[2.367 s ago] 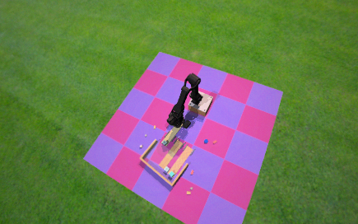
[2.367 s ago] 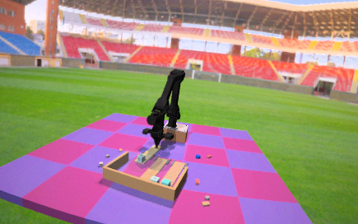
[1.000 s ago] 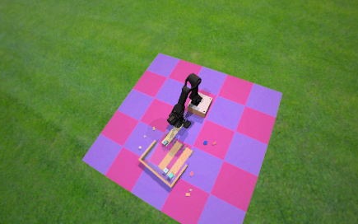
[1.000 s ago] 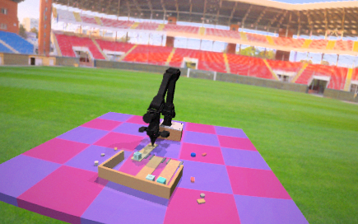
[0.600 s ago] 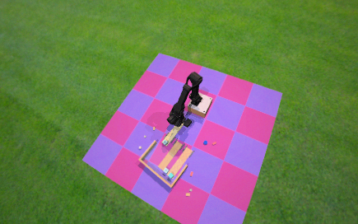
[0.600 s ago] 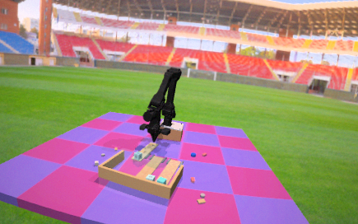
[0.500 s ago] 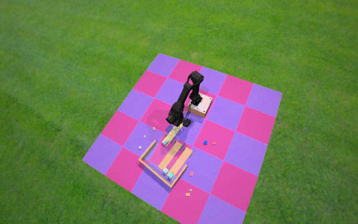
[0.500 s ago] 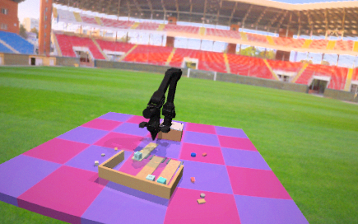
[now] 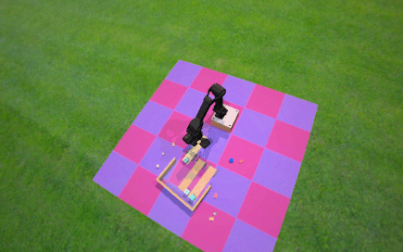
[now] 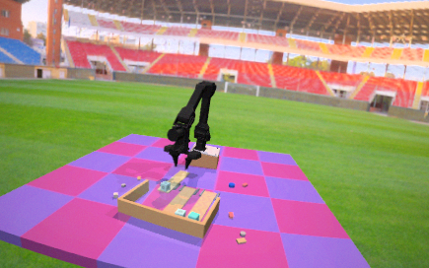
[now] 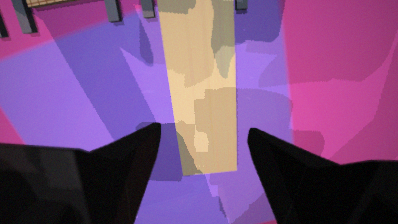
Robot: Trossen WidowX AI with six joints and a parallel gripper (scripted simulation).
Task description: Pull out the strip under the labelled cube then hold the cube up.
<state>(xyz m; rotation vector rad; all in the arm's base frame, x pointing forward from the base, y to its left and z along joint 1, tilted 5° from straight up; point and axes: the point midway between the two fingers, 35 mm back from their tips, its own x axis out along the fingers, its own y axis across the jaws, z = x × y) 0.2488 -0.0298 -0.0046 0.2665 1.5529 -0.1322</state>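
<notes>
Now: gripper tip 5 cm short of the tan strip, 1 cm to the left of it and 5 cm above it.
</notes>
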